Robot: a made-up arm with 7 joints.
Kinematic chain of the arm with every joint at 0, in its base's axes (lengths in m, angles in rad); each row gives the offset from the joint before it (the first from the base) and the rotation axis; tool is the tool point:
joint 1: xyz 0 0 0.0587 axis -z
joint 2: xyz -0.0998 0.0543 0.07 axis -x
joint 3: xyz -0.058 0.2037 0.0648 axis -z
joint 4: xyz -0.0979 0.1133 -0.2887 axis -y
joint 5: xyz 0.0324 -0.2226 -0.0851 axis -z
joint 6: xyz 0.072 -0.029 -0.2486 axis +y
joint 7: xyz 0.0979 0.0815 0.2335 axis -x
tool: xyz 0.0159 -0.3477 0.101
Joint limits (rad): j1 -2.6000..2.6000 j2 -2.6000..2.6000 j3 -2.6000..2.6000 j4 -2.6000..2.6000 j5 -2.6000..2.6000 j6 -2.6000..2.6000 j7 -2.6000..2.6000
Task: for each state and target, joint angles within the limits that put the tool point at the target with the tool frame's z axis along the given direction. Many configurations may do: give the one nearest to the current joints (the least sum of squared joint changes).
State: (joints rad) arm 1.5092 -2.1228 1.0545 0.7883 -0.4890 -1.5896 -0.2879
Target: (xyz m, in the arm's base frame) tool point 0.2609 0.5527 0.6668 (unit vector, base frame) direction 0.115 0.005 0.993
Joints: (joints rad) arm 1.5293 -2.3724 1.3985 0.9802 0.0999 -1.5151 0.0045
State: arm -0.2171 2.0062 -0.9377 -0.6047 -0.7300 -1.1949 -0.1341
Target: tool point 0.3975 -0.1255 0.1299 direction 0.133 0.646 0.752
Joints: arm -0.5875 1.5936 -1.1912 -0.2650 -0.8100 -1.2753 -0.0366
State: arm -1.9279 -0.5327 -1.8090 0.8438 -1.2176 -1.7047 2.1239
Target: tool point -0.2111 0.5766 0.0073 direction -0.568 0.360 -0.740
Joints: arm -1.2499 -0.6948 -1.2942 1.6329 -1.4077 -1.6018 1.2581
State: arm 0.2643 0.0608 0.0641 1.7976 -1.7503 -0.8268 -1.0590
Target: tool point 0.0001 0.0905 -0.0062 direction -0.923 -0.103 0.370
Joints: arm 0.8548 -0.4170 0.9421 0.9255 -1.2633 -1.0830 -0.9218
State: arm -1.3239 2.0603 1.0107 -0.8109 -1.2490 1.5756 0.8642
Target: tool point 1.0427 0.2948 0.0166 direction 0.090 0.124 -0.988
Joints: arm -1.8485 2.3244 1.0040 -0.8452 -1.2712 1.8925 1.3198
